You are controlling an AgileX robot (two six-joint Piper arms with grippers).
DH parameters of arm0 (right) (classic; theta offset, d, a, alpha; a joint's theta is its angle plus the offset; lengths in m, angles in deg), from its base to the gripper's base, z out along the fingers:
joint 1: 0 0.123 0 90
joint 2: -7.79 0 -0.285 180
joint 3: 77.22 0 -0.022 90
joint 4: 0 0.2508 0 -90
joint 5: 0 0 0.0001 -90
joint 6: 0 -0.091 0 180
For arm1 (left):
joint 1: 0 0.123 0 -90
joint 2: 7.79 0 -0.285 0
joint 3: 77.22 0 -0.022 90
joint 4: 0 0.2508 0 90
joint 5: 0 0 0.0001 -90
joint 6: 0 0.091 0 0
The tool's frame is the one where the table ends.
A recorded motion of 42 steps. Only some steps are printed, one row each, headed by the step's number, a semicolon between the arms.
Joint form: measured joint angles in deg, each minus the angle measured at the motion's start. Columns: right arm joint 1, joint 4, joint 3, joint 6, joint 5, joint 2; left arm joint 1, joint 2, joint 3, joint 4, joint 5, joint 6.
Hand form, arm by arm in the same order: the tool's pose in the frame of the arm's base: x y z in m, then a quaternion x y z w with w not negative. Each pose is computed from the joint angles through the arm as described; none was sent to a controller.
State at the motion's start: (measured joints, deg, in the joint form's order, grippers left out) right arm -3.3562 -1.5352 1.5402 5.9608 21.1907 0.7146; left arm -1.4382 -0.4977 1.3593 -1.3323 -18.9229 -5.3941
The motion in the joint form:
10: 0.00 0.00 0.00 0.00 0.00 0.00; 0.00 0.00 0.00 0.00 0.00 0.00
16: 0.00 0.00 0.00 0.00 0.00 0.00; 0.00 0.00 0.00 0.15 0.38 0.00
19: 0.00 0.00 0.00 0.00 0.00 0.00; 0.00 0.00 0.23 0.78 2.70 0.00
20: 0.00 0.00 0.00 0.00 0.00 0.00; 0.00 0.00 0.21 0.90 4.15 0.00
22: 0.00 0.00 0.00 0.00 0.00 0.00; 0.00 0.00 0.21 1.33 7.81 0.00
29: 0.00 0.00 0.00 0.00 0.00 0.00; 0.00 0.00 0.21 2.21 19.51 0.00
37: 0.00 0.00 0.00 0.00 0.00 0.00; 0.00 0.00 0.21 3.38 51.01 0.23
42: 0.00 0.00 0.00 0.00 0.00 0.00; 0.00 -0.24 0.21 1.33 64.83 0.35
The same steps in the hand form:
10: 0.0525 -0.0040 0.1715 -0.02543 0.80355 -0.05957 0.59170; 0.0538 -0.0020 0.1758 -0.03375 0.79151 -0.04604 0.60848
16: 0.0525 -0.0040 0.1715 -0.02543 0.80355 -0.05957 0.59170; 0.0539 -0.0020 0.1764 -0.03299 0.78952 -0.04509 0.61117
19: 0.0525 -0.0040 0.1715 -0.02543 0.80355 -0.05957 0.59170; 0.0549 -0.0016 0.1787 -0.02964 0.77836 -0.04131 0.62576
20: 0.0525 -0.0040 0.1715 -0.02543 0.80355 -0.05957 0.59170; 0.0553 -0.0016 0.1810 -0.02880 0.77028 -0.04102 0.63574
22: 0.0525 -0.0040 0.1715 -0.02543 0.80355 -0.05957 0.59170; 0.0563 -0.0014 0.1868 -0.02590 0.74963 -0.03942 0.66017
29: 0.0525 -0.0040 0.1715 -0.02543 0.80355 -0.05957 0.59170; 0.0567 -0.0014 0.2053 -0.01817 0.67852 -0.03820 0.73336
37: 0.0525 -0.0040 0.1715 -0.02543 0.80355 -0.05957 0.59170; 0.0396 -0.0027 0.2516 0.00057 0.45413 -0.04214 0.88994
42: 0.0525 -0.0040 0.1715 -0.02543 0.80355 -0.05957 0.59170; 0.0242 -0.0006 0.2678 -0.01076 0.34131 -0.05315 0.93838

